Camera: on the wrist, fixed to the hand. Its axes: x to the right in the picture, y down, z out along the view.
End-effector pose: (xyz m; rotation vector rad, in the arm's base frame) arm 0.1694 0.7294 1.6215 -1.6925 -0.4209 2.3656
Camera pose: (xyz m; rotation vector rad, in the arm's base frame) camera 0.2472 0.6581 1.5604 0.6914 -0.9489 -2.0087
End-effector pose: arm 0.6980 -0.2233 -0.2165 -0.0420 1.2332 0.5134
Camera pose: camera 0.5898 -0.1686 -0.2297 1.2906 0.5930 1.4053
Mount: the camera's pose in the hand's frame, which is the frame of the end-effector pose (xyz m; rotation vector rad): 0.0060 0.0881 -0.0841 0.3526 -0.5669 1.4512
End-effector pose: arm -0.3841 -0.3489 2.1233 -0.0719 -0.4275 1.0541
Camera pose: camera -0.4229 -0.2876 2.0253 0.2897 -0.7043 2.5956
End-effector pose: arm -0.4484 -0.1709 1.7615 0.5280 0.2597 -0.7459
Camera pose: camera -0.3856 -0.0748 1.7204 0.6499 -0.7618 0.5146
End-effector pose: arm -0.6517 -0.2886 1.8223 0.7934 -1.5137 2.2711
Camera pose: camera -0.7264 -0.2473 1.7352 -0.1731 1.0718 -1.5409
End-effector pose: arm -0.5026 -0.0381 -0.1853 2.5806 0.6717 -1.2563
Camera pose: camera -0.3988 -0.0832 -0.1398 1.7926 -1.3536 -1.3258
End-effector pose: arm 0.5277 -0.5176 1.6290 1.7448 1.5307 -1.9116
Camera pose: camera 0.6411 -0.4957 1.5899 1.4136 -0.3387 -1.5162
